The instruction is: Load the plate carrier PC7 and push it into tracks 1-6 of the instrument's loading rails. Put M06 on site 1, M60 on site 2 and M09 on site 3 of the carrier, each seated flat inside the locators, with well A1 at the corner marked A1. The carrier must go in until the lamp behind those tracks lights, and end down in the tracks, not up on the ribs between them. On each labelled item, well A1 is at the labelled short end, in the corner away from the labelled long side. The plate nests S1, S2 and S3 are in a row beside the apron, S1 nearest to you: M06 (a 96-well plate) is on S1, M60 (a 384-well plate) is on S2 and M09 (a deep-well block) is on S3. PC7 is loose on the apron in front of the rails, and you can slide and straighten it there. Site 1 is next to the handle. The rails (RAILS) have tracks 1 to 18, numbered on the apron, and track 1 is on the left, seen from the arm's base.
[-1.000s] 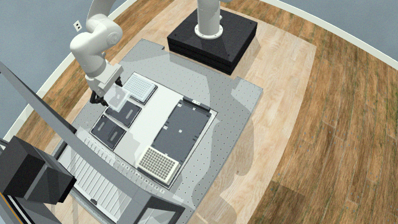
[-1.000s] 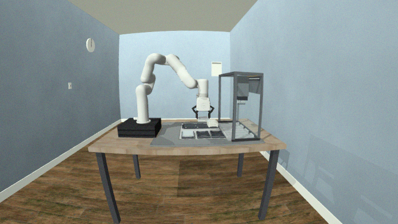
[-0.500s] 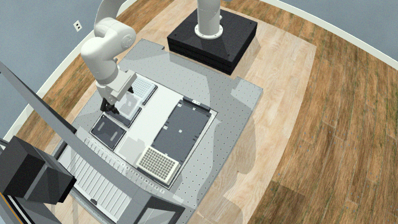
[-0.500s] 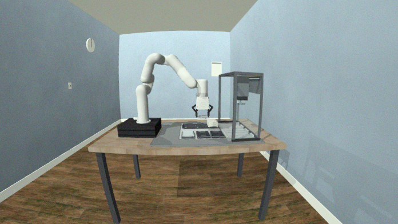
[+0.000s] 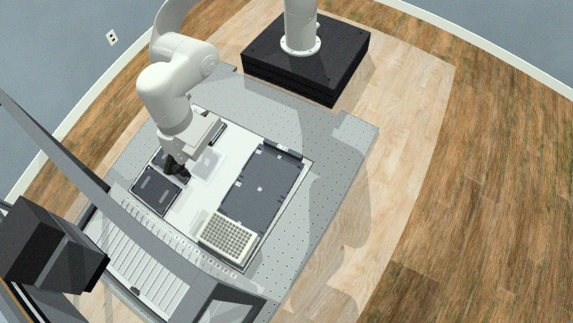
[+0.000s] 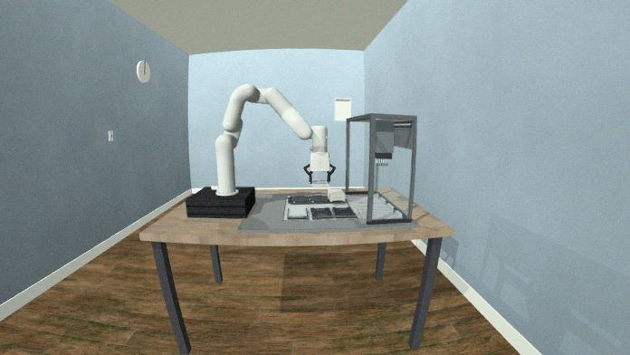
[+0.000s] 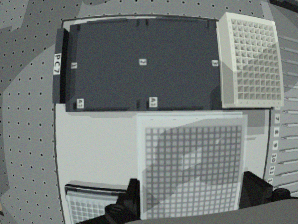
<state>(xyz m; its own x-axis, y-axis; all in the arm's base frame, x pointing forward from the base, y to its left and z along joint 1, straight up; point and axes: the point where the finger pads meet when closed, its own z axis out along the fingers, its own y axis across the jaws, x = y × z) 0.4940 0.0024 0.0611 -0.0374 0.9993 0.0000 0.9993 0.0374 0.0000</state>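
My hand is 13 cm to the right of the carrier PC7 and 13 cm above it. From my hand the other things lie so: plate nest S2: 14 cm below, 13 cm to the right; then plate nest S1: 14 cm below, 13 cm to the right, 12 cm behind; then plate nest S3: 14 cm below, 13 cm to the right, 11 cm ahead.
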